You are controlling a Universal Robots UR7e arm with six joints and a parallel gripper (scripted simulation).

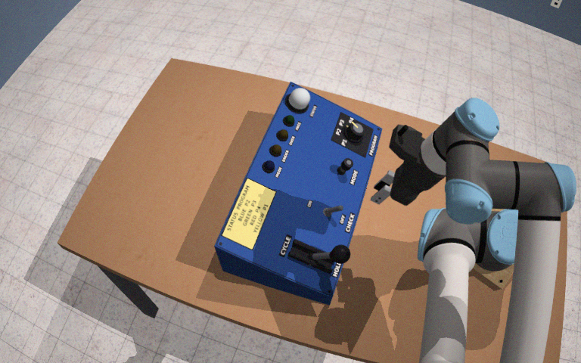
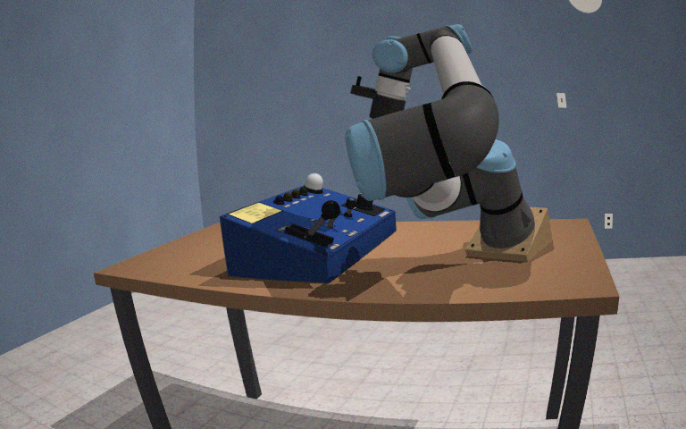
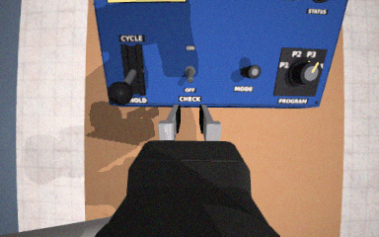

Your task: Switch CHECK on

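My hand is 13 cm above the check toggle, 9 cm short of it and 1 cm to the left of it. Also, from my hand: mode switch 13 cm to the right, 12 cm below, 8 cm ahead; blue console 15 cm below, 12 cm ahead, 8 cm to the right; hold lever 11 cm to the left, 11 cm below, 8 cm ahead.
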